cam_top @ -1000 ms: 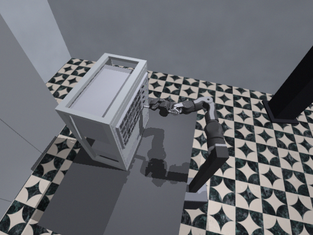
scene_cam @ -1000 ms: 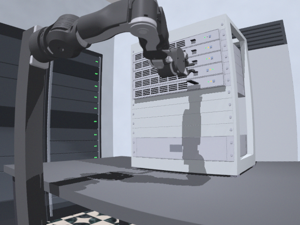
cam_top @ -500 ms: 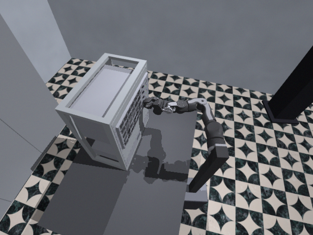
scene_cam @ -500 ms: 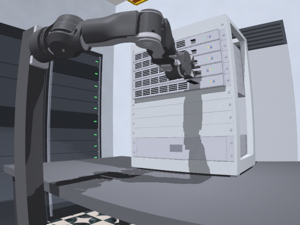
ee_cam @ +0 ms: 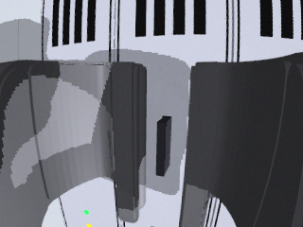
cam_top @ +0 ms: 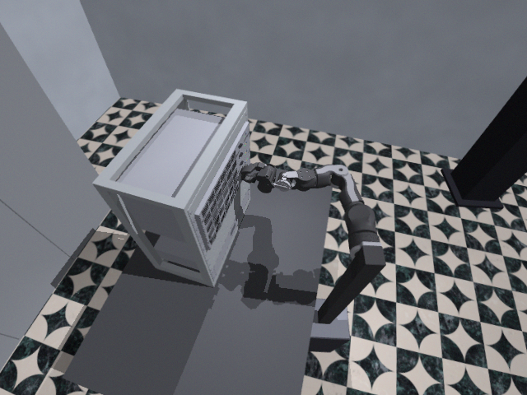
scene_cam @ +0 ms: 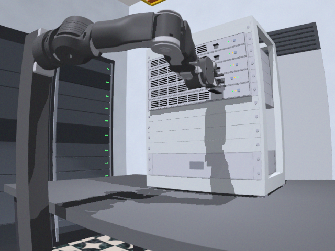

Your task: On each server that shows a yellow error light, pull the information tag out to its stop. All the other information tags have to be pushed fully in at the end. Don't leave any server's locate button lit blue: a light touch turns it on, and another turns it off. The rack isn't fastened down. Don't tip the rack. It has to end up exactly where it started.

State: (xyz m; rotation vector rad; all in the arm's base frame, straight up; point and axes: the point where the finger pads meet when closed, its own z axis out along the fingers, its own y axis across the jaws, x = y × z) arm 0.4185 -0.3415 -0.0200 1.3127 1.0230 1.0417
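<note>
The grey-blue locate button lies 50 mm to the right of my hand.
</note>
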